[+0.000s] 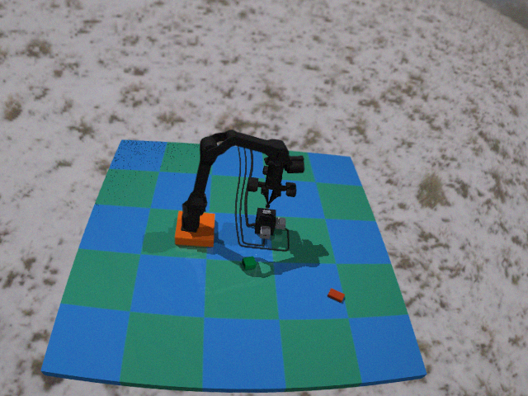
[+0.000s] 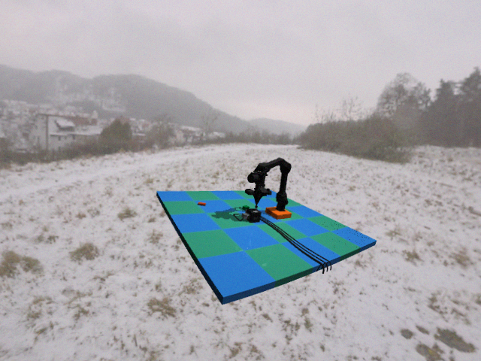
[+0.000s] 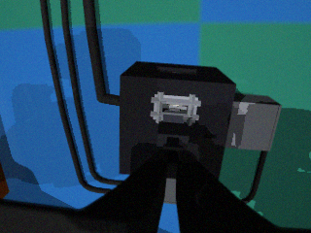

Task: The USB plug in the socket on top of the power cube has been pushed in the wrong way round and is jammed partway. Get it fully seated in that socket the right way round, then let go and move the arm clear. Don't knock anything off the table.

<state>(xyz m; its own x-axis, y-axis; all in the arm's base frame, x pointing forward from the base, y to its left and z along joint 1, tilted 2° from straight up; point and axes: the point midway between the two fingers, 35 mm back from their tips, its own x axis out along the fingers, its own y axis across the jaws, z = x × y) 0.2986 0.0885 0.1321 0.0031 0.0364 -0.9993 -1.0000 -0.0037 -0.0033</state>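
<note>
Right now the dark USB plug is 2 cm below my gripper tip. Round my gripper tip: red block (33 cm to the right, 28 cm ahead, 12 cm below); green block (22 cm to the right, 12 cm below, 5 cm behind); silver-framed socket (6 cm below, 1 cm to the left).
</note>
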